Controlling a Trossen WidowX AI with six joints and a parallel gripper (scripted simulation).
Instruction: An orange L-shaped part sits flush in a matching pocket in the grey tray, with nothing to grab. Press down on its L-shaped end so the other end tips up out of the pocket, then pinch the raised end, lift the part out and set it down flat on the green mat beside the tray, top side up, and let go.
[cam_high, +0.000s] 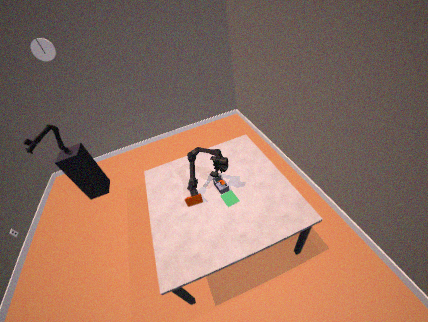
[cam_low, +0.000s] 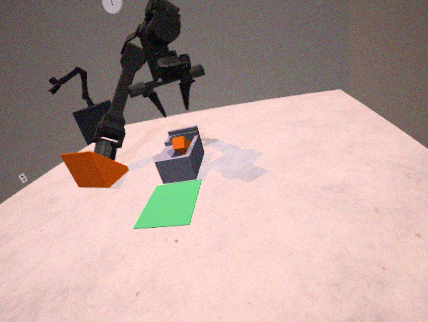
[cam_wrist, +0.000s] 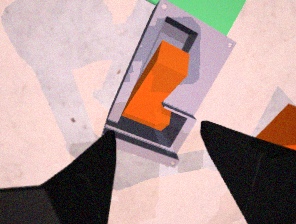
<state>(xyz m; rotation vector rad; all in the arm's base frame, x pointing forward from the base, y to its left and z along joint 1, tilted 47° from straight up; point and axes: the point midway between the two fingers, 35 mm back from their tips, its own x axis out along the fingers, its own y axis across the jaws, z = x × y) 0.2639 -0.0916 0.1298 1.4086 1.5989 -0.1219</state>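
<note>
Right now my gripper tip is 110 mm above the orange L-shaped part, 20 mm past it and 10 mm to the right of it. Round my gripper tip: green mat (170 mm to the right, 160 mm below).
</note>
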